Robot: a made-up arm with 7 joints. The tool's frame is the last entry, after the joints.
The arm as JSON. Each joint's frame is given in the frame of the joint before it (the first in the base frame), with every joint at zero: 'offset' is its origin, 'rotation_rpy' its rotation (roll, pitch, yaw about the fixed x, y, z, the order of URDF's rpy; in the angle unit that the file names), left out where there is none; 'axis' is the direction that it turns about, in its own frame. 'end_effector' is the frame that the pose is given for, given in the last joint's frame.
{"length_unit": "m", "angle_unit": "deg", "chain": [
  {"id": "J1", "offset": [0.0, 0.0, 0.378], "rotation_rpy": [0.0, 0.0, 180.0], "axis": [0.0, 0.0, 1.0]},
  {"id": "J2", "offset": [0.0, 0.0, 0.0], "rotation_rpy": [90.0, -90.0, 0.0], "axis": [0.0, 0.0, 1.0]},
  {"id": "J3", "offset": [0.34, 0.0, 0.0], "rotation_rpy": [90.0, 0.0, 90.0], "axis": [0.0, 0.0, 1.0]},
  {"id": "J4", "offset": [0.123, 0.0, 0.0], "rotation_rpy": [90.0, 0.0, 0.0], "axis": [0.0, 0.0, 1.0]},
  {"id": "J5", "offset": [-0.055, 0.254, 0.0], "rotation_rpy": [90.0, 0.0, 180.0], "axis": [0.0, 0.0, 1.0]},
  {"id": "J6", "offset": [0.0, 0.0, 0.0], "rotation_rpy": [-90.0, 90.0, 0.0], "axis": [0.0, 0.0, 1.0]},
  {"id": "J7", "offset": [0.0, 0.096, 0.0], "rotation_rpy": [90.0, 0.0, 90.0], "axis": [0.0, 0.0, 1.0]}
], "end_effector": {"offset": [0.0, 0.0, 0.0]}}
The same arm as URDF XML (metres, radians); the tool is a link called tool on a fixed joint. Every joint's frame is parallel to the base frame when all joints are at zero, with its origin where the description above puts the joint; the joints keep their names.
<robot name="arm">
  <joint name="tool_joint" type="fixed">
    <parent link="link7"/>
    <child link="tool"/>
    <origin xyz="0 0 0" rpy="3.1416 0 0"/>
  </joint>
  <joint name="J7" type="continuous">
    <parent link="link6"/>
    <child link="link7"/>
    <origin xyz="0.096 0 0" rpy="0 0 0"/>
    <axis xyz="0 0 -1"/>
  </joint>
  <joint name="J6" type="continuous">
    <parent link="link5"/>
    <child link="link6"/>
    <origin xyz="0 0 0" rpy="0 0 0"/>
    <axis xyz="0 -1 0"/>
  </joint>
  <joint name="J5" type="continuous">
    <parent link="link4"/>
    <child link="link5"/>
    <origin xyz="-0.055 0 0.254" rpy="0 0 0"/>
    <axis xyz="0 0 1"/>
  </joint>
  <joint name="J4" type="continuous">
    <parent link="link3"/>
    <child link="link4"/>
    <origin xyz="0.123 0 0" rpy="0 0 0"/>
    <axis xyz="0 -1 0"/>
  </joint>
  <joint name="J3" type="continuous">
    <parent link="link2"/>
    <child link="link3"/>
    <origin xyz="0 0 0.34" rpy="0 0 0"/>
    <axis xyz="0 0 1"/>
  </joint>
  <joint name="J2" type="continuous">
    <parent link="link1"/>
    <child link="link2"/>
    <origin xyz="0 0 0" rpy="0 0 0"/>
    <axis xyz="0 1 0"/>
  </joint>
  <joint name="J1" type="continuous">
    <parent link="base"/>
    <child link="link1"/>
    <origin xyz="0 0 0.378" rpy="0 0 0"/>
    <axis xyz="0 0 1"/>
  </joint>
  <link name="base"/>
  <link name="link1"/>
  <link name="link2"/>
  <link name="link3"/>
  <link name="link4"/>
  <link name="link5"/>
  <link name="link6"/>
  <link name="link7"/>
  <link name="tool"/>
</robot>

